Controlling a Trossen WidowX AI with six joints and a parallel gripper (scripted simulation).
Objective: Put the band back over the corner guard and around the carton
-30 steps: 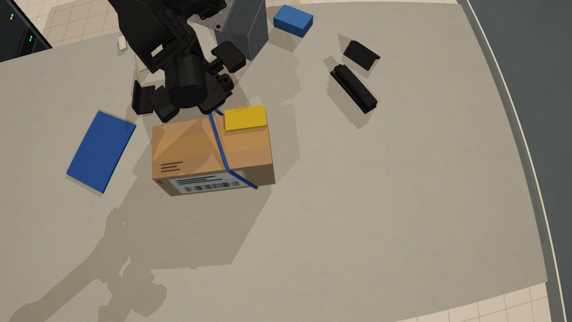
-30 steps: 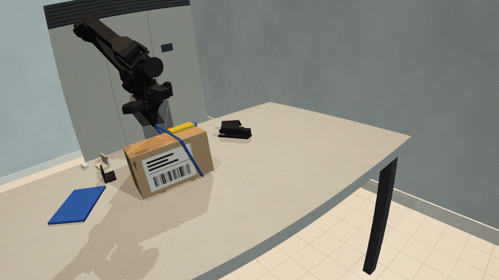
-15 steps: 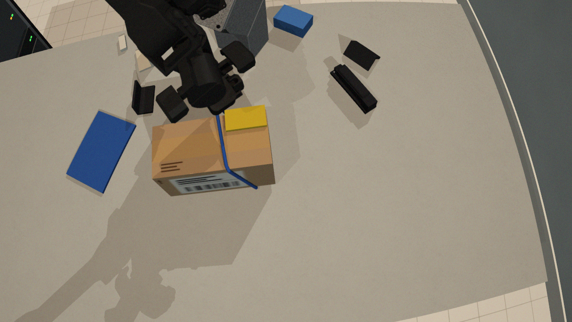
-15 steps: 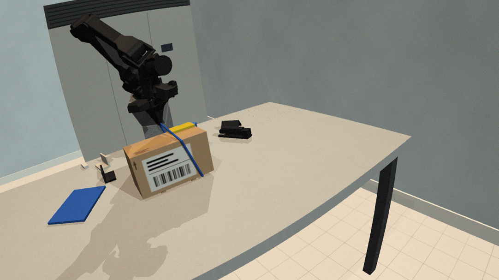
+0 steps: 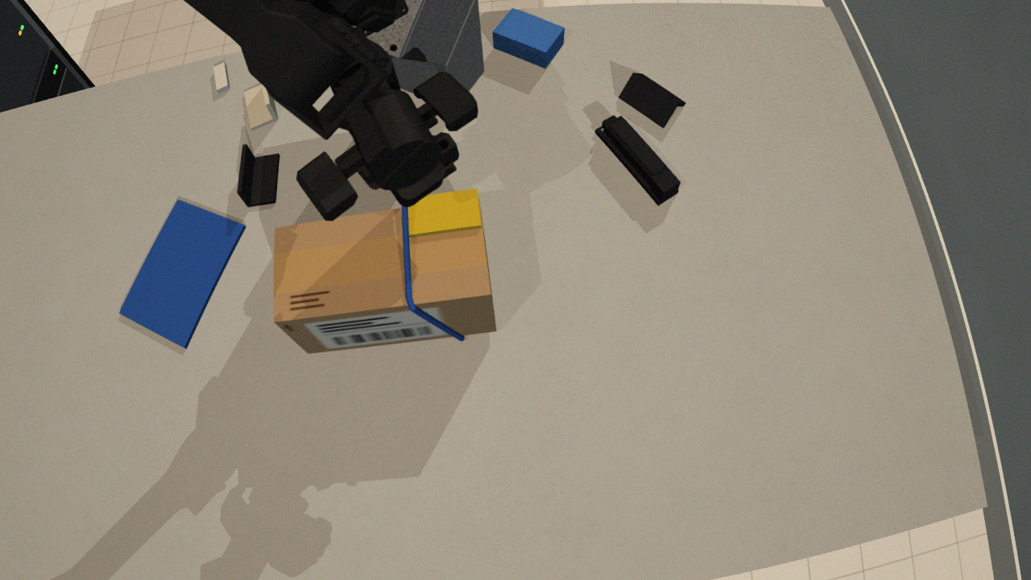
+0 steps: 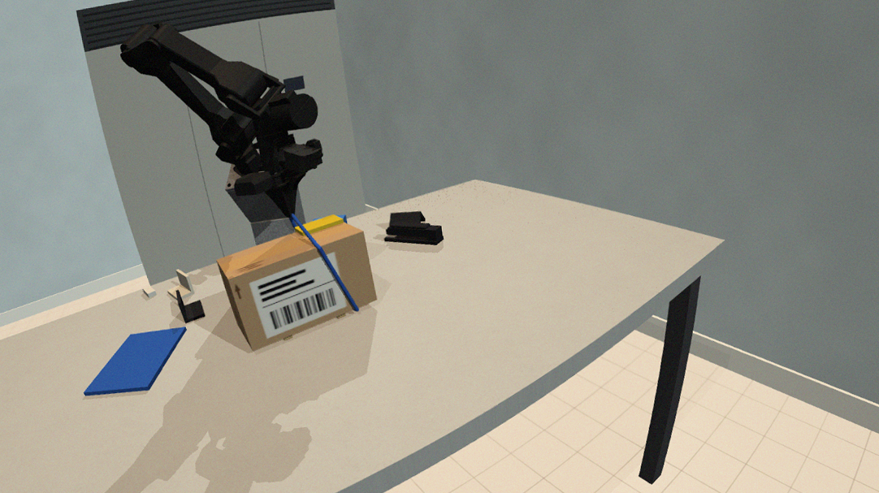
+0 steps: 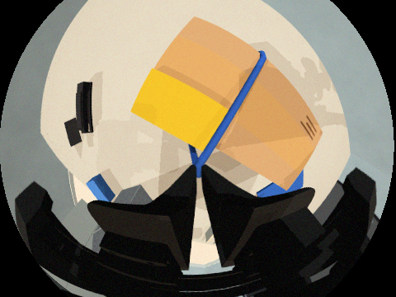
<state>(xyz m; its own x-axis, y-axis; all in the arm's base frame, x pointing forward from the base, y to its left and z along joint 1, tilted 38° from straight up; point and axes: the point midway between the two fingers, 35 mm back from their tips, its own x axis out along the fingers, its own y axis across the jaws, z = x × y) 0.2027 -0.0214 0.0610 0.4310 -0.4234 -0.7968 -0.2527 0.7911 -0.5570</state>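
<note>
The yellow corner guard lies 30 mm ahead of my hand, 30 mm to the left of it and 70 mm below it. Round my hand: black stapler-like bar 310 mm to the left, 180 mm below; blue block 250 mm behind, 260 mm to the left, 180 mm below; brown carton 60 mm ahead, 60 mm to the right, 120 mm below.
</note>
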